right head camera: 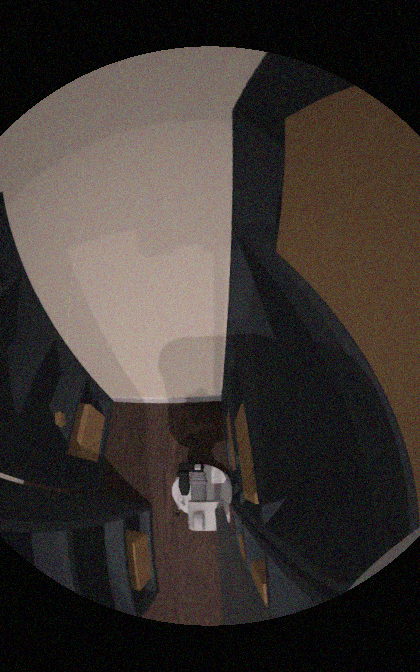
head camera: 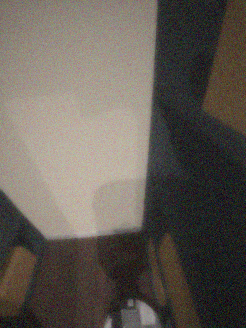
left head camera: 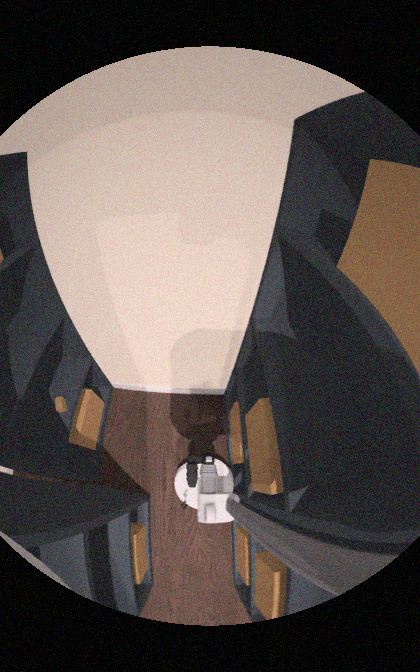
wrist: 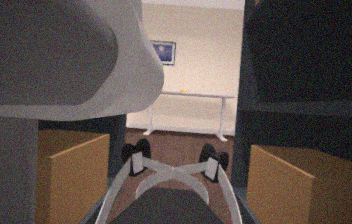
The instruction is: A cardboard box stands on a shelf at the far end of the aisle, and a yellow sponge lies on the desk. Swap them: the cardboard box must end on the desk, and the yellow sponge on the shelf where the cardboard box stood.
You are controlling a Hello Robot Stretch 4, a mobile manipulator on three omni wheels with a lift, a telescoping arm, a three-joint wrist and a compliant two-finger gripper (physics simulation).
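Frame: origin at the robot's base, x ahead, y left, z up, level; centimetres.
Where they show: gripper, fingertip midpoint: (left head camera: 191, 508) (wrist: 175, 153).
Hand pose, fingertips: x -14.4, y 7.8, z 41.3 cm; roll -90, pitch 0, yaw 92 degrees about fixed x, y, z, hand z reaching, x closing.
Note:
After its pixels a point has its place.
My gripper (wrist: 175, 153) {x -14.4, y 7.8, z 41.3 cm} is open and empty in the wrist view, between the two shelf rows. The yellow sponge (wrist: 183, 91) {x -340.7, y 4.1, z 71.4 cm} shows as a small patch on top of the white desk (wrist: 210, 95) {x -318.9, y 47.0, z 66.7 cm}, which stands well beyond the fingers at the open end of the aisle. A small cardboard-coloured box (left head camera: 60, 404) {x 32.3, y 94.4, z 55.6 cm} (right head camera: 60, 418) sits in the left shelf unit near the end wall in the left and right head views. I cannot tell for certain that it is the task's cardboard box.
Dark shelf units stand close on both sides, with larger brown boxes such as one (head camera: 230, 75) {x 36.5, y -21.3, z 150.2 cm} (left head camera: 390, 235) {x 32.3, y -21.4, z 154.5 cm} (right head camera: 345, 200) high on the right and one (left head camera: 89, 420) {x 33.9, y 89.4, z 22.5 cm} (right head camera: 88, 432) low on the left. A pale wall (head camera: 75, 150) {x 80.3, y 26.0, z 109.5 cm} (left head camera: 185, 290) {x 80.6, y 15.3, z 105.6 cm} (right head camera: 150, 300) closes the aisle ahead.

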